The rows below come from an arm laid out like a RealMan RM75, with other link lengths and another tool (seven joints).
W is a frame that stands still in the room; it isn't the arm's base.
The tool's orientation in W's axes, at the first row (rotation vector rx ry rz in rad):
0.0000 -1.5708 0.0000
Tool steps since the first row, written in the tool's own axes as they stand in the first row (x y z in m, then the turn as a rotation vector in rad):
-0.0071 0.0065 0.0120 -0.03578 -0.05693 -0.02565
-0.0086 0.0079 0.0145 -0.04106 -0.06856 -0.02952
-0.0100 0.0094 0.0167 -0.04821 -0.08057 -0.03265
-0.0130 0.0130 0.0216 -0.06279 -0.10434 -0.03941
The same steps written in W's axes. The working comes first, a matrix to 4 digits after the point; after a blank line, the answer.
The tool's axes in the first row as the columns of a matrix, in W's axes (used below as rounded here):
0.0000 0.0000 -1.0000
0.0000 1.0000 0.0000
1.0000 0.0000 0.0000

-0.0120 0.0065 -0.0071 0.02565 -0.05693 -0.03578
-0.0145 0.0079 -0.0086 0.02952 -0.06856 -0.04106
-0.0167 0.0094 -0.0100 0.03265 -0.08057 -0.04821
-0.0216 0.0130 -0.0130 0.03941 -0.10434 -0.06279

